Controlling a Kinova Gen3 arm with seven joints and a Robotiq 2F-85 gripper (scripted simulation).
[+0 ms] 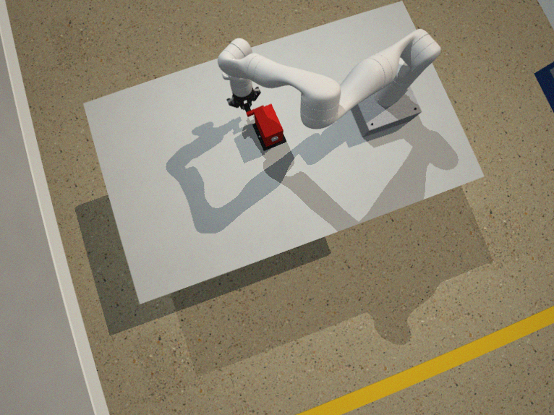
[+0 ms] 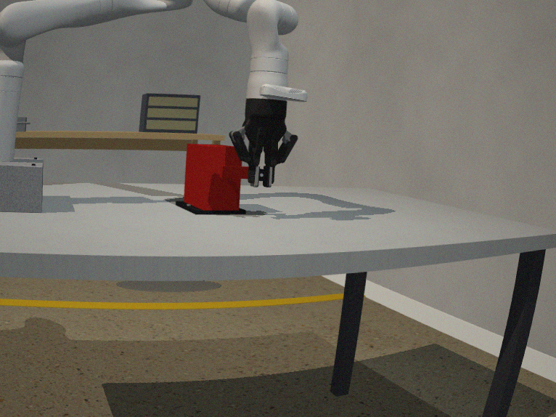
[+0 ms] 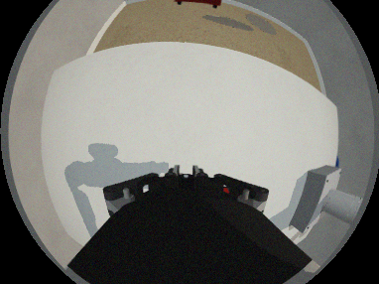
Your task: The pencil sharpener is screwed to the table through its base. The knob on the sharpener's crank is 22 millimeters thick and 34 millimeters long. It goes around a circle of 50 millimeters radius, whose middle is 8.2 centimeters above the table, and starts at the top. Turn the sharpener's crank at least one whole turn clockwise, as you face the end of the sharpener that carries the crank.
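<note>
My gripper is now 2 cm to the right of the black crank knob.
</note>
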